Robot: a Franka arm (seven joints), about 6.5 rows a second.
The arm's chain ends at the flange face. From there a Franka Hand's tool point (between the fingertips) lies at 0.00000 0.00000 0.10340 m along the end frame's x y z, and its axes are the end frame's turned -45 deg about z.
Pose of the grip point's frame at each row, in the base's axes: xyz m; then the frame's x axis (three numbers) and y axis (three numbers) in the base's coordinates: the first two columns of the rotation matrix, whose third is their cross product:
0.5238 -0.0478 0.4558 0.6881 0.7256 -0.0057 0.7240 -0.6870 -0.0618
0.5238 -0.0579 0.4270 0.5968 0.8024 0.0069 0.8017 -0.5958 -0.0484
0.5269 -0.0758 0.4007 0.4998 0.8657 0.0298 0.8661 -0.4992 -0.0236
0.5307 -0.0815 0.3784 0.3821 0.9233 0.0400 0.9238 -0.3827 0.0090
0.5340 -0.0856 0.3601 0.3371 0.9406 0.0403 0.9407 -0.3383 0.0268
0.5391 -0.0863 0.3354 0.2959 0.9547 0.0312 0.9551 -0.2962 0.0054
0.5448 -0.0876 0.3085 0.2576 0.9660 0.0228 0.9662 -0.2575 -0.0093
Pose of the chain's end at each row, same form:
0.5288 -0.0518 0.5590 0.9985 0.0273 -0.0477 0.0254 -0.9989 -0.0397
0.5274 -0.0615 0.5303 0.9889 0.1461 -0.0293 0.1449 -0.9887 -0.0391
0.5275 -0.0797 0.5040 0.9658 0.2592 0.0044 0.2590 -0.9651 -0.0378
0.5283 -0.0850 0.4817 0.9234 0.3823 0.0346 0.3830 -0.9235 -0.0219
0.5300 -0.0886 0.4634 0.9035 0.4259 0.0474 0.4268 -0.9043 -0.0095
0.5376 -0.0892 0.4387 0.8846 0.4656 0.0259 0.4661 -0.8845 -0.0182
0.5451 -0.0901 0.4119 0.8654 0.5010 0.0095 0.5011 -0.8651 -0.0227

